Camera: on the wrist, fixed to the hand. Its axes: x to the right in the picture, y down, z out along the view.
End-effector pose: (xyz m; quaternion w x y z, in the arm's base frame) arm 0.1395 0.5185 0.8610 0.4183 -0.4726 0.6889 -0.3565
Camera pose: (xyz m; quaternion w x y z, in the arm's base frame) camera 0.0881 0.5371 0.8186 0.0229 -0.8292 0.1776 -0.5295
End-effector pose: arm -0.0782 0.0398 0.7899 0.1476 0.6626 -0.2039 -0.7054
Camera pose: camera -0.0505 -0.0181 0.8158 0.3634 -0.6192 -0.3453 0.6045
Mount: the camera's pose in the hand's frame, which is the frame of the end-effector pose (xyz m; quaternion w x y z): 0.0029 0.0613 -0.0319 0.7126 -0.0346 0.0131 -0.7006
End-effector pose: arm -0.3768 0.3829 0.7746 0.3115 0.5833 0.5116 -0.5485
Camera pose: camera -0.3094 0.3958 0.7662 0.1488 -0.0536 -0.7963 0.5838
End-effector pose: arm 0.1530 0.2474 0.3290 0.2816 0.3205 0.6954 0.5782
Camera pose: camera 0.1342 0.2375 0.3948 0.6078 -0.2761 0.7038 0.2430
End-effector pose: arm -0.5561 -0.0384 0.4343 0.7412 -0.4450 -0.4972 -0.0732
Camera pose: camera -0.4995 -0.0244 0.3972 0.4680 0.0065 -0.6538 -0.5945
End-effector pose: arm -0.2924 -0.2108 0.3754 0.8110 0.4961 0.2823 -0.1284
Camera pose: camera -0.2707 -0.1535 0.4075 0.5014 0.1294 0.5638 -0.6434
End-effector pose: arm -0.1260 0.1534 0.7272 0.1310 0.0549 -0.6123 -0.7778
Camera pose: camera -0.1126 0.1095 0.7789 0.4416 -0.4737 0.3692 0.6665
